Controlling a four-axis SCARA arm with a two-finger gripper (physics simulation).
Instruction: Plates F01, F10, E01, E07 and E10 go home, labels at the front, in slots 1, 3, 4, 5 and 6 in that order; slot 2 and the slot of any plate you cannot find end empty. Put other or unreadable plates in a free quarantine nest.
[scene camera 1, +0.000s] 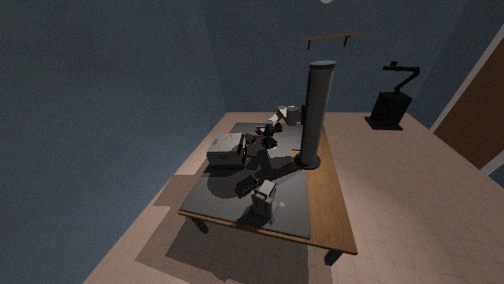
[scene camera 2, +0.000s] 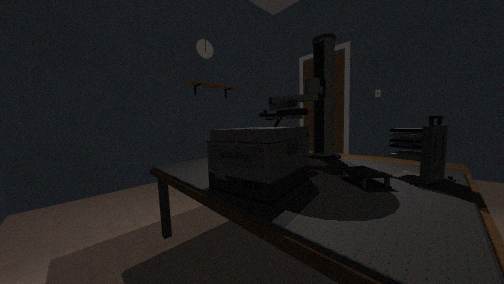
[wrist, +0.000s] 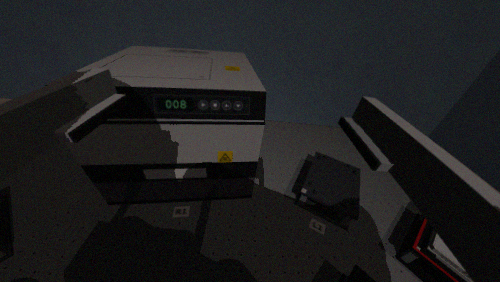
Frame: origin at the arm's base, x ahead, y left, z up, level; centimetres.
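Where they show: gripper, fingertip midpoint: (scene camera 1: 254, 131) (scene camera 2: 275, 117) (wrist: 237, 96); arm's base, link origin: (scene camera 1: 307, 160) (scene camera 2: 323, 157).
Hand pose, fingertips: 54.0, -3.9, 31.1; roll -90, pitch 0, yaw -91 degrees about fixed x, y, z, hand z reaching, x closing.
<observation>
Each offset is from my fingertips to the top centre of the thing, as dx, dy, dz.
The upright plate rack (scene camera 1: 263, 201) (scene camera 2: 434, 152) stands near the table's near end in scene camera 1. Several plates @[-22.1, +58.7, -12.3] (scene camera 2: 406, 142) are stacked in it; their labels and slot numbers are unreadable. A red-edged nest @[+0.9, -42.8, -24.2] (wrist: 422, 234) shows at the lower right of the wrist view, partly behind the right finger, with a pale-topped object @[+0.9, -42.8, -23.4] (wrist: 448, 250) in it; no label is readable. A dark nest @[+16.1, -23.5, -23.8] (wrist: 331, 184) stands behind the L1 tag. My gripper (wrist: 237, 96) (scene camera 2: 283, 114) is open and empty, above the table; the instrument shows beyond its fingers.
The boxy instrument @[+27.6, +13.4, -5.1] (scene camera 1: 226, 151) (scene camera 2: 257, 157) (wrist: 220, 142) shows 008, with the R1 tag @[+8.4, +10.5, -29.8] (wrist: 181, 212) before it. Another dark nest @[-1.6, +45.7, -24.2] (scene camera 1: 247, 186) (scene camera 2: 369, 177) stands between instrument and rack. The arm's column (scene camera 1: 318, 112) (scene camera 2: 324, 95) rises at the table's side. Deep shadows cover the mat.
</observation>
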